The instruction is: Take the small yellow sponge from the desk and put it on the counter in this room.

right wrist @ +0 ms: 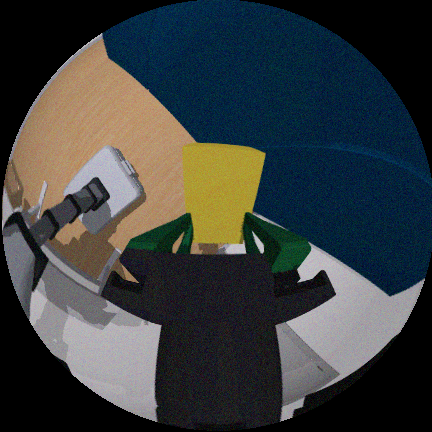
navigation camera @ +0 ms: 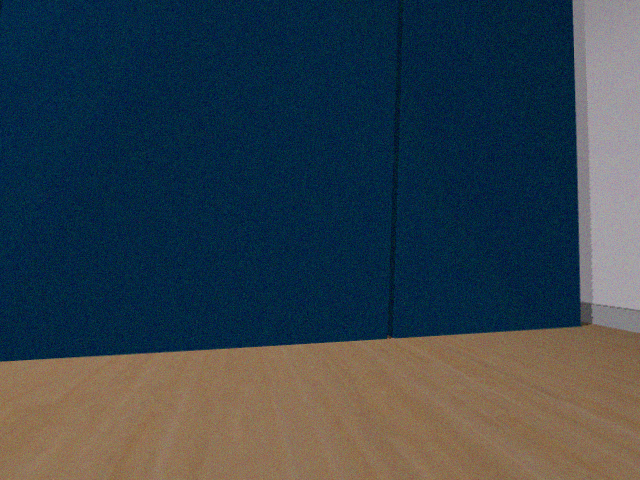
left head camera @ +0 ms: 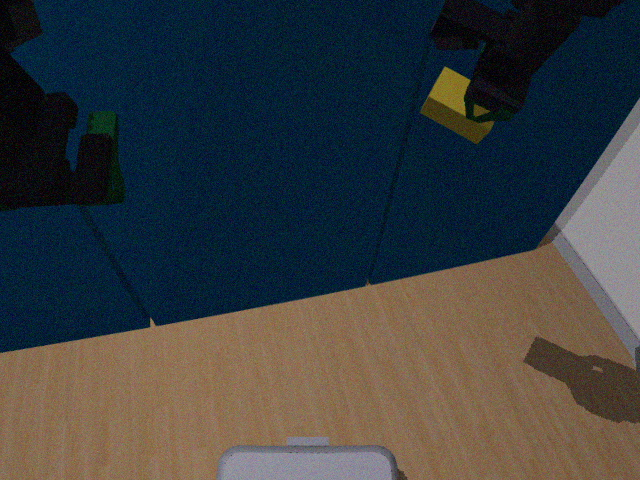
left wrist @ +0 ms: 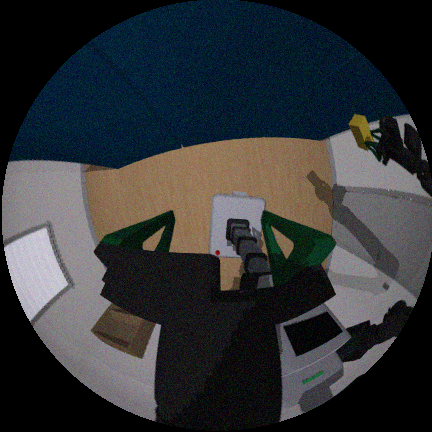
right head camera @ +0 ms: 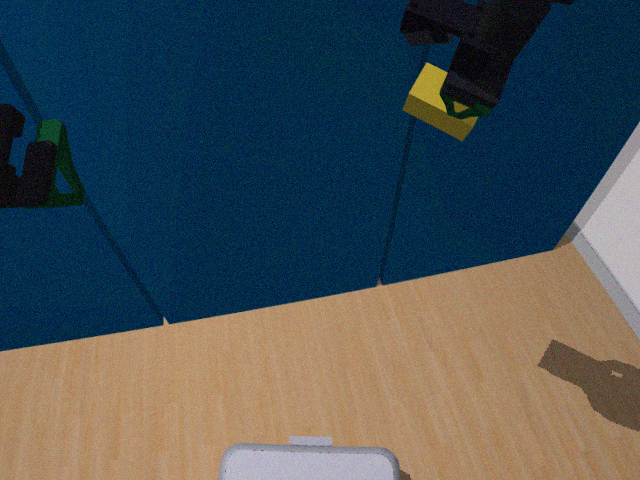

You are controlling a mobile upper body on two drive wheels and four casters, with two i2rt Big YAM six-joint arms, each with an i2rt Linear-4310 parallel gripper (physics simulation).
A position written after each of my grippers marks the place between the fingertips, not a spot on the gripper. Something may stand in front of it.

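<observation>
A small yellow sponge (left head camera: 445, 104), (right wrist: 220, 181) and (right head camera: 424, 102) is here in my sight, while in the navigation camera view the sponge is out of frame. I can see a tall brown bookshelf (left wrist: 132, 339) as well. There is my left gripper (left head camera: 68, 198), (left wrist: 217, 214) and (right head camera: 34, 201), and I also see my right gripper (right head camera: 458, 103), (right wrist: 217, 215) and (left head camera: 475, 107).
</observation>
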